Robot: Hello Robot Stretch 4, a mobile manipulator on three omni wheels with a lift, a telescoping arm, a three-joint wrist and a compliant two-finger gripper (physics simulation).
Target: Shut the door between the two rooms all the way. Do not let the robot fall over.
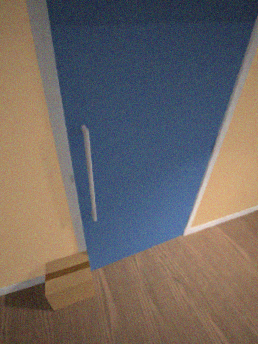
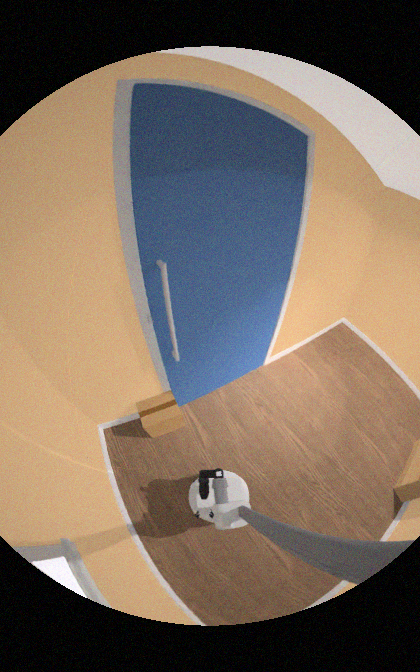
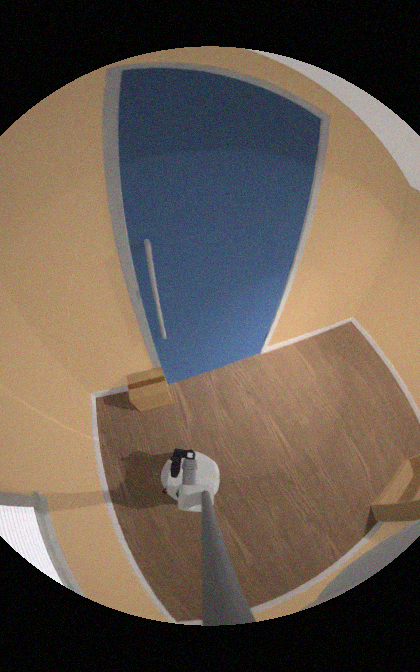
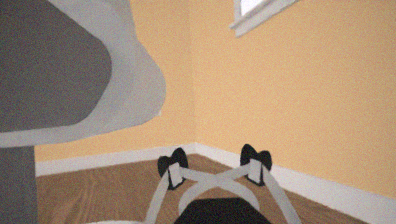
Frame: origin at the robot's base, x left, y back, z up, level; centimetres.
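Seen in the pictures: gripper, fingertip midpoint: (image 2: 204, 518) (image 3: 170, 495) (image 4: 213, 159).
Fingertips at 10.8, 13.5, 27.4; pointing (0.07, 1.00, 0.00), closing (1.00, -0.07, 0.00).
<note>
Pixels of each thing's middle, then the offset from my fingertips to it, as dx, dy, dz. "pt": a spot on its surface instead.
- long upright handle, surface spot: (image 2: 169, 310) (image 3: 154, 288) (image 1: 90, 173) pt +7.7, -91.4, +78.6
- cardboard box, body centre: (image 2: 161, 414) (image 3: 149, 389) (image 1: 71, 279) +29.4, -82.0, -16.1
The blue door (image 1: 150, 125) (image 2: 220, 225) (image 3: 215, 200) fills its grey frame (image 1: 55, 100) (image 2: 125, 200) (image 3: 114, 190). No gap shows along its left edge, and the other room does not show past it. It looks flush or nearly so; the box hides the foot of the left post. The long upright handle (image 1: 90, 175) (image 2: 169, 310) (image 3: 155, 290) is near the door's left edge. My gripper (image 4: 213, 159) is open and empty, its two black fingertips apart. It is over my base, away from the door, and faces a wall corner.
A cardboard box (image 1: 70, 290) (image 2: 162, 422) (image 3: 150, 397) stands on the floor by the left post, close to the door's lower corner. My white base (image 2: 237, 490) (image 3: 207, 470) stands back from the door. Another brown box (image 3: 397, 512) is at the far right. A window (image 2: 57, 575) is at lower left.
</note>
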